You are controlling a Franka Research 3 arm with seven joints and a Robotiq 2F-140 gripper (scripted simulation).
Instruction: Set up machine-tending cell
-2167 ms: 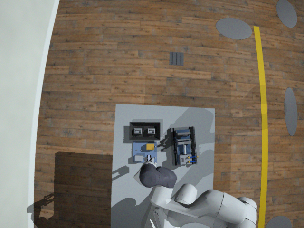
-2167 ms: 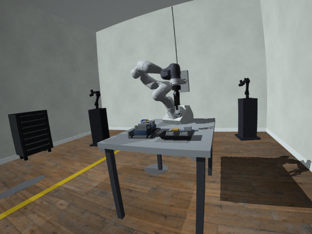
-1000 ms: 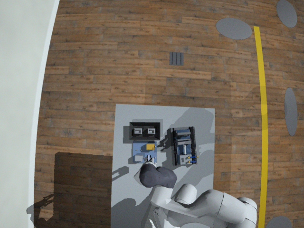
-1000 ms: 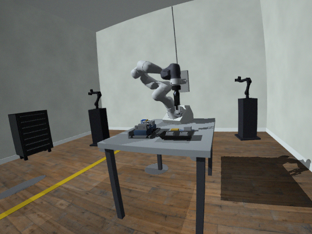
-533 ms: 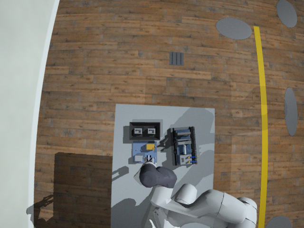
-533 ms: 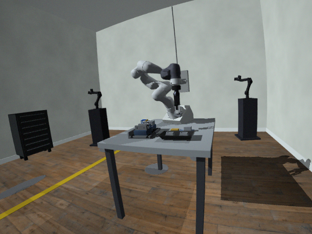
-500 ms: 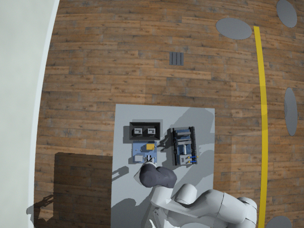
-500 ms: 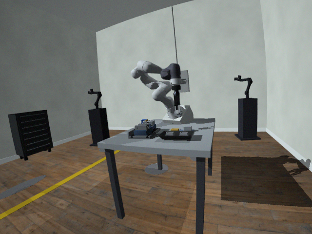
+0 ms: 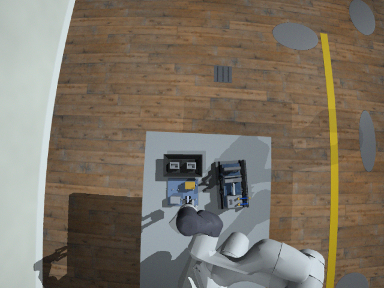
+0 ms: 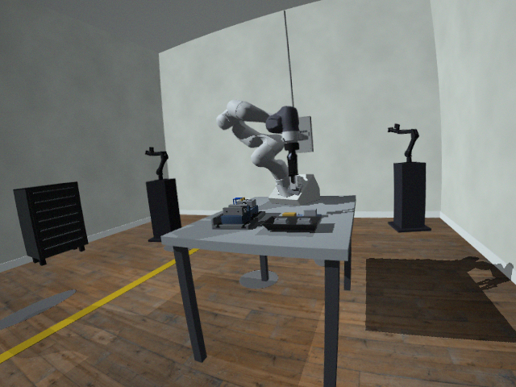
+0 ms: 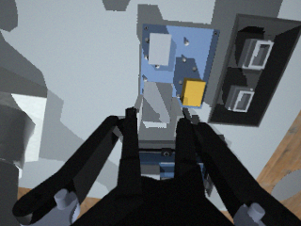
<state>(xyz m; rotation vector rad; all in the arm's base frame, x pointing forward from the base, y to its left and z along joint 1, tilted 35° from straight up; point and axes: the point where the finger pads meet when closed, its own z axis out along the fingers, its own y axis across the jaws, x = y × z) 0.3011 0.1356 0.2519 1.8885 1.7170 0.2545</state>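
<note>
Right now my hand is 8 cm short of the brass blank, 3 cm to the left of it and 16 cm above it. Round my hand: vise: 4 cm ahead, 28 cm to the right, 15 cm below.
</note>
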